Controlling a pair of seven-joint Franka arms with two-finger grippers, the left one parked.
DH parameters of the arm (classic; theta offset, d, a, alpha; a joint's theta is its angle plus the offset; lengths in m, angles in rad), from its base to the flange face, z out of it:
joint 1: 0 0.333 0 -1.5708
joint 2: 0 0 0 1.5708
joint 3: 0 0.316 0.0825 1.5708
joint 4: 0 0 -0.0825 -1.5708
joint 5: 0 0.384 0 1.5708
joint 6: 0 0 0.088 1.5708
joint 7: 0 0.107 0 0
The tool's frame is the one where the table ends.
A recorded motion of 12 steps. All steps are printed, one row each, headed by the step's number.
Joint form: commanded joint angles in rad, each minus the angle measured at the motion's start. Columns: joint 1, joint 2, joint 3, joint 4, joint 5, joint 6, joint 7.
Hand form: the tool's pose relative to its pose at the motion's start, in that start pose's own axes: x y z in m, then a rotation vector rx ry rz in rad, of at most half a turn. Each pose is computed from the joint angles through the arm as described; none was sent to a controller.
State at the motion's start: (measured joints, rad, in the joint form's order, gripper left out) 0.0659 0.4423 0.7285 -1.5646 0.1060 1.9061 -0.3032
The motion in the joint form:
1: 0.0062 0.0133 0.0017 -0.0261 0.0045 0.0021 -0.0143
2: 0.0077 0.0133 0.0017 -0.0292 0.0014 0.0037 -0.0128
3: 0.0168 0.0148 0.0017 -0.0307 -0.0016 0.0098 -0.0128
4: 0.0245 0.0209 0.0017 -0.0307 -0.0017 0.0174 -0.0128
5: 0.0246 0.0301 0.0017 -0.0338 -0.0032 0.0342 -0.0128
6: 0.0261 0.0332 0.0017 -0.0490 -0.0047 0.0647 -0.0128
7: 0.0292 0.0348 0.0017 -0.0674 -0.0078 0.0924 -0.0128
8: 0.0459 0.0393 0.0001 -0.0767 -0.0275 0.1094 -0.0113
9: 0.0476 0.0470 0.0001 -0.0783 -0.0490 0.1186 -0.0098
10: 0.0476 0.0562 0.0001 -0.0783 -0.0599 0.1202 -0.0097
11: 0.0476 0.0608 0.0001 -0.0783 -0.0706 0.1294 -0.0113
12: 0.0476 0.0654 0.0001 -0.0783 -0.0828 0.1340 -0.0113
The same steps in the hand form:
1: -0.0027 -0.0012 0.0200 0.0222 -0.0310 -0.0136
2: -0.0029 -0.0018 0.0217 0.0199 -0.0339 -0.0143
3: -0.0010 -0.0063 0.0248 0.0178 -0.0345 -0.0231
4: 0.0011 -0.0090 0.0290 0.0210 -0.0334 -0.0284
5: 0.0023 -0.0060 0.0334 0.0228 -0.0257 -0.0260
6: 0.0028 -0.0052 0.0397 0.0189 -0.0138 -0.0255
7: 0.0025 -0.0058 0.0475 0.0143 -0.0079 -0.0274
8: 0.0044 -0.0121 0.0566 -0.0007 -0.0144 -0.0461
9: 0.0049 -0.0098 0.0606 -0.0152 -0.0175 -0.0533
10: 0.0047 -0.0070 0.0649 -0.0177 -0.0238 -0.0554
11: 0.0055 -0.0051 0.0663 -0.0258 -0.0202 -0.0606
12: 0.0057 -0.0033 0.0681 -0.0339 -0.0215 -0.0649

